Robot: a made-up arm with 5 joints. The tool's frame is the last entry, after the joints.
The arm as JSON. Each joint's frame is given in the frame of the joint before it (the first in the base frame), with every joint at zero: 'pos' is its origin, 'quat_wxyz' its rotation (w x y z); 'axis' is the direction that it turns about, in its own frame. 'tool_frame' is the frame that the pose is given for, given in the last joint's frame.
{
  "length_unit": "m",
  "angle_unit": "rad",
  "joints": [
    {
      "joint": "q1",
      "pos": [
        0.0,
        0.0,
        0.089
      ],
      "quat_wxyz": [
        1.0,
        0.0,
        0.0,
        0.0
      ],
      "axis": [
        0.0,
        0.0,
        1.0
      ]
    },
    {
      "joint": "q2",
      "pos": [
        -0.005,
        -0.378,
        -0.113
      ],
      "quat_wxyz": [
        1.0,
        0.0,
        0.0,
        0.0
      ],
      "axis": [
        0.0,
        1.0,
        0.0
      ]
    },
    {
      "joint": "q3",
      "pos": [
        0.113,
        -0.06,
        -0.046
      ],
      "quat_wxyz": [
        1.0,
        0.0,
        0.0,
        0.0
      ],
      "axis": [
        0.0,
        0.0,
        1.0
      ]
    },
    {
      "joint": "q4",
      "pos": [
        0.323,
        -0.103,
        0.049
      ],
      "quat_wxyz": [
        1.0,
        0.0,
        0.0,
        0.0
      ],
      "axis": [
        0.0,
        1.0,
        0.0
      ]
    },
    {
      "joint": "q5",
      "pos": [
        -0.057,
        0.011,
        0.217
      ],
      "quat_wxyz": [
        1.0,
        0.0,
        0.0,
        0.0
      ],
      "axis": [
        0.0,
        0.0,
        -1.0
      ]
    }
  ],
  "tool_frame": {
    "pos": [
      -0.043,
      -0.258,
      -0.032
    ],
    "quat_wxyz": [
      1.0,
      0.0,
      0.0,
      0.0
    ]
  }
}
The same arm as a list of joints. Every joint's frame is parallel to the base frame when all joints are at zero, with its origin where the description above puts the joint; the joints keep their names.
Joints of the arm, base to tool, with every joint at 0 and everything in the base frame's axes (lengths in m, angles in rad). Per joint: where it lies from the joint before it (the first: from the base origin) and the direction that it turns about. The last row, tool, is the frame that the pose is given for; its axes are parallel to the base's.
q1: xyz 0 0 0.089 axis 0 0 1
q2: xyz -0.005 -0.378 -0.113 axis 0 1 0
q3: xyz 0.113 -0.06 -0.046 axis 0 0 1
q4: xyz 0.323 -0.103 0.049 axis 0 1 0
q5: xyz -0.057 0.011 0.217 axis 0 0 -1
tool: xyz -0.043 -0.258 -0.032

